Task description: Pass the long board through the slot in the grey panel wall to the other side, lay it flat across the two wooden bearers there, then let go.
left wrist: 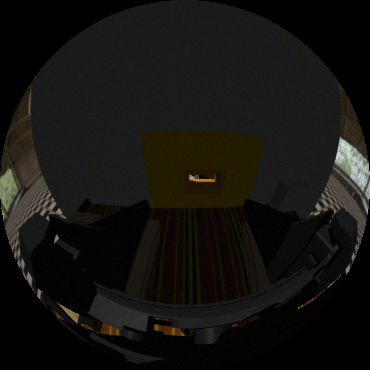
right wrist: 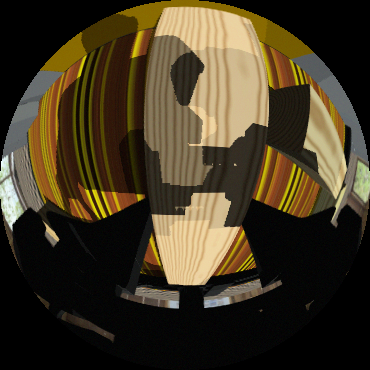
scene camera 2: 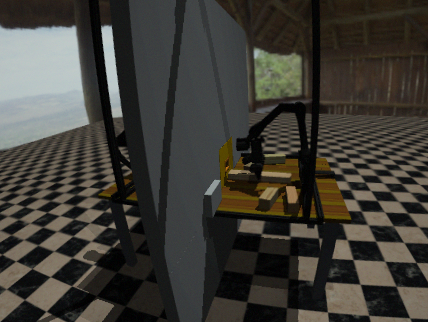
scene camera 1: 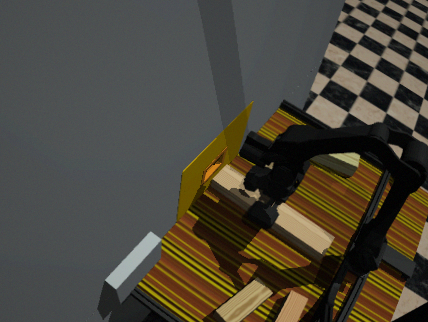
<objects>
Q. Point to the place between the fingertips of the left gripper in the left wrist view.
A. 197, 205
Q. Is the left gripper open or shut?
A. Open.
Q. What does the left gripper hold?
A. Nothing.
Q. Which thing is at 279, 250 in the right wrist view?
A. The right gripper.
</objects>
